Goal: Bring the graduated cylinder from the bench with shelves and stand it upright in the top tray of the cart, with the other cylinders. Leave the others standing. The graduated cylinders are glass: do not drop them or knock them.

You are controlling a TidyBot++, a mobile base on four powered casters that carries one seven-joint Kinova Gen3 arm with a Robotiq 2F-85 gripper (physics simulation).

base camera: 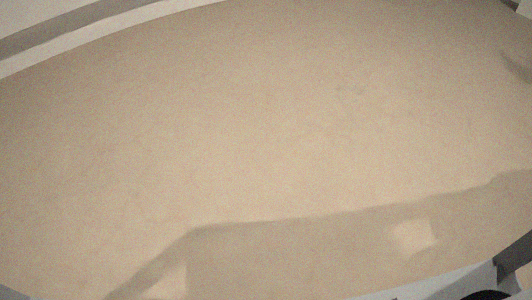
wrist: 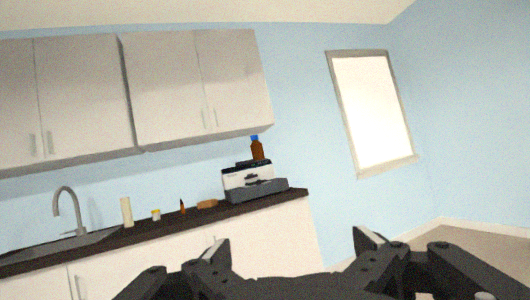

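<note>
My gripper [wrist: 291, 246] is open, with its two black fingers wide apart at the bottom of the wrist view and no object between them. It points across the room towards a counter and a wall. The graduated cylinder, the bench with shelves and the cart with its top tray do not show in either view.
In the wrist view a dark counter [wrist: 175, 226] with a tap [wrist: 75, 210], small items and a white and grey machine [wrist: 250, 181] runs along the blue wall under wall cabinets [wrist: 165, 85]. A window [wrist: 375, 110] is at the right. The base camera shows beige floor [base camera: 270, 125] with shadows.
</note>
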